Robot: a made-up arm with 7 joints.
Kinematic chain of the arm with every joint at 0, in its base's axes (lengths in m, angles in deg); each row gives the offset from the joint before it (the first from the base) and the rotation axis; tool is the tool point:
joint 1: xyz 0 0 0 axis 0 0.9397 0.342
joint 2: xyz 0 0 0 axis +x
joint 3: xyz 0 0 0 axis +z
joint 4: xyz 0.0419 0 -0.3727 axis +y
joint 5: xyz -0.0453 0 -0.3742 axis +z
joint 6: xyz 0 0 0 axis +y
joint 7: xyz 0 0 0 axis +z
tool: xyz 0 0 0
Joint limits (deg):
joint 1: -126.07..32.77
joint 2: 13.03..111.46
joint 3: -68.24..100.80
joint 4: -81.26..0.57
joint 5: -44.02..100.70
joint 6: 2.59..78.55
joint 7: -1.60..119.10
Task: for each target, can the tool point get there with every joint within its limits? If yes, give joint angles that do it. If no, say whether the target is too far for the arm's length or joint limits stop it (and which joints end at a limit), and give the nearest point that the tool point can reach.
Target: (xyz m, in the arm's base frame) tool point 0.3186 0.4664 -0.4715
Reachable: yes | joints -9.34 49.91 -20.77 -37.13 8.84 49.25 85.64
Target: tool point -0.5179 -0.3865 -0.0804
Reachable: no: joint limits stop it (at a limit: joint 1, joint 2, joint 3, joint 4) | nearest point -0.1039 -0.2548 -0.5597 | short by 0.647 m
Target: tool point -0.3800 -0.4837 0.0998
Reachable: no: joint limits stop it (at a limit: joint 1, joint 2, joint 4) | nearest point 0.1844 -0.4886 0.3408 | short by 0.614 m
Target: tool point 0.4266 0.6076 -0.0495
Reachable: yes | joints -39.34 76.66 -26.94 -29.92 48.85 21.99 69.33
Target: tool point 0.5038 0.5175 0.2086
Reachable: yes | joints -87.54 71.88 -51.49 -10.47 65.52 57.97 87.18
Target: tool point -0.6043 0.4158 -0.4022
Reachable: no: too far | nearest point -0.4138 0.3992 -0.4355 | short by 0.194 m
